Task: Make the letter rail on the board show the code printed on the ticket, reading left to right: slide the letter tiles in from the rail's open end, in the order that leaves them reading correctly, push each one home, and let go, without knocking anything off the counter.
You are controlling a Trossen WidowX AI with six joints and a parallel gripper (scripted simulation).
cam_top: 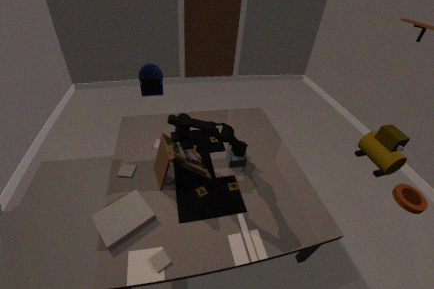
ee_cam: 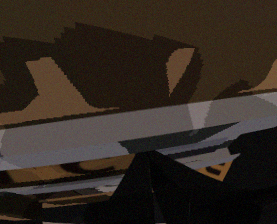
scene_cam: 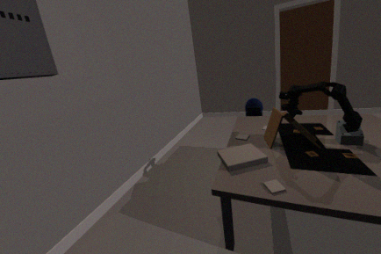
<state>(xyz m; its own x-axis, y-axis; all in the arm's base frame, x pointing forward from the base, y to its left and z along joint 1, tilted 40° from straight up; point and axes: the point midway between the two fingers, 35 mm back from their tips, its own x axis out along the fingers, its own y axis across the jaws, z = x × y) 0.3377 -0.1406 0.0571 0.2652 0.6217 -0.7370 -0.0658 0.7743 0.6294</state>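
Now: the tan letter tile 30 mm to the left of my gripper tip. The rest, counted from my gripper tip: black mat 160 mm below, 160 mm behind, 50 mm to the left; white ticket 70 mm below, 60 mm behind, 30 mm to the left; pad 370 mm ahead, 160 mm below, 50 mm to the right.
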